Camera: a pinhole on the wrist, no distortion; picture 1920 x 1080 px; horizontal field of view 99.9 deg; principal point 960.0 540.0 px. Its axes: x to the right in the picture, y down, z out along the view. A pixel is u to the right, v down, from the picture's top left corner.
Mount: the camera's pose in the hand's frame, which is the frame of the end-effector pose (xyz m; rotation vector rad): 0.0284 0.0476 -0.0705 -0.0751 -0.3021 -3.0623
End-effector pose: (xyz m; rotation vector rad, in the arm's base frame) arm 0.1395 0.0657 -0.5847 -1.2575 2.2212 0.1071
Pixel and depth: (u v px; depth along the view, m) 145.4 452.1 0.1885
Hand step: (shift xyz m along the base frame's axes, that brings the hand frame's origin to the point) -0.1366 -0.0731 -0.2232
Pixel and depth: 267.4 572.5 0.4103
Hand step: -0.1219 -0.1225 -0.4955
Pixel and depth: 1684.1 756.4 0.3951
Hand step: 0.2744 0.3506 -0.1395
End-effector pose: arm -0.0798 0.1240 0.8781 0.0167 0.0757 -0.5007
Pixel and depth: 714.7 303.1 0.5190
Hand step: 0.3477 0.1619 0.3827
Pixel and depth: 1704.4 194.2 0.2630
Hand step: -0.0775 0.2658 0.1936
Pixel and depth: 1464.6 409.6 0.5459
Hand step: -0.1196 0.3193 0.4865
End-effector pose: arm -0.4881 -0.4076 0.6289 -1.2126 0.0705 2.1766
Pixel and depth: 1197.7 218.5 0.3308
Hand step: -0.2808 -0.1407 0.1246
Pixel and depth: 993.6 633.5 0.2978
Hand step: -0.2216 0.0359 0.0890
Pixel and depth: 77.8 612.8 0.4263
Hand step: -0.5031 0.2735 -0.2423
